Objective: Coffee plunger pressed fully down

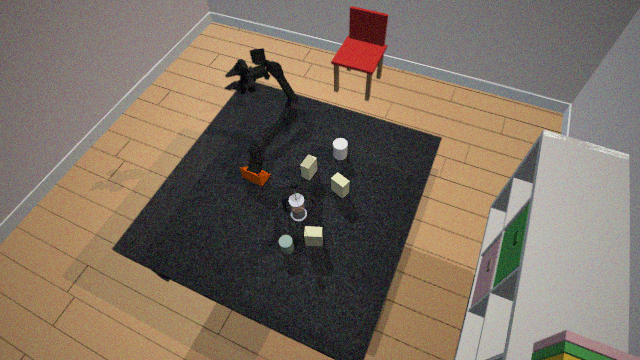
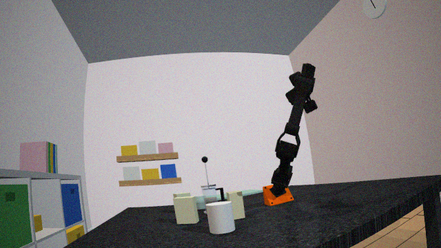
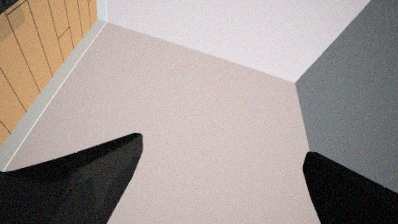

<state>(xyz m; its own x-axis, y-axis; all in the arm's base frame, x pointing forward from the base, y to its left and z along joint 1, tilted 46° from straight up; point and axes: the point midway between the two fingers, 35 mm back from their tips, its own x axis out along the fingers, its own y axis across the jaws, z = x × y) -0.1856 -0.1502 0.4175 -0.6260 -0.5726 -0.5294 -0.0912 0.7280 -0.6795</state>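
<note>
Right now the coffee press is 41 cm ahead of my gripper tip, 31 cm to the right of it and 36 cm below it. Also, from my gripper tip: pale green cylinder (43 cm ahead, 50 cm to the right, 45 cm below); white cylinder (52 cm ahead, 11 cm to the left, 45 cm below).
</note>
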